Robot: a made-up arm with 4 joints.
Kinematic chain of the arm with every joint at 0, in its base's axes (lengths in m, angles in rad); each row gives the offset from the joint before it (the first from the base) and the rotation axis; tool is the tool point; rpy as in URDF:
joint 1: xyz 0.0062 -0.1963 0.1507 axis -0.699 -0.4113 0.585
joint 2: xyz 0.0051 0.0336 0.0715 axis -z
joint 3: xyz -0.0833 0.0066 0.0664 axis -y
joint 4: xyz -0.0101 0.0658 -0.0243 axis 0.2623 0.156 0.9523
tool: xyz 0.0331 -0.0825 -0.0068 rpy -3.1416 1.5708 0
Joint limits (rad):
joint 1: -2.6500..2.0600
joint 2: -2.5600..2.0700
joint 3: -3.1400..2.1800
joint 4: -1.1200..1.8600
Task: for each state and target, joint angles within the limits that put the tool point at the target. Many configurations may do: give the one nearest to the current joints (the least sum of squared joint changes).
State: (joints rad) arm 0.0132 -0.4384 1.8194 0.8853
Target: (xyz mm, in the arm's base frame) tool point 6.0 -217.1 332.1
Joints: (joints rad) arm -0.3675 -0.5478 1.3901 0.3819
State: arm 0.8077 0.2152 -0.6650 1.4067
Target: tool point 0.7 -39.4 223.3
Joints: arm -0.1469 0.2873 -0.5263 1.7159
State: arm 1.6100 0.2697 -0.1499 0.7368
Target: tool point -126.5 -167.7 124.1
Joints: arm 1.9039 0.2092 0.5732 0.3876
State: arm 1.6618 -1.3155 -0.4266 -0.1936
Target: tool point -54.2 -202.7 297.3
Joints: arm 0.9476 -1.1777 -0.3483 -0.6497
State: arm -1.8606 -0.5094 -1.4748 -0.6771
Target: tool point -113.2 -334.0 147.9
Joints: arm -2.2241 -1.2054 -1.5179 -0.6632
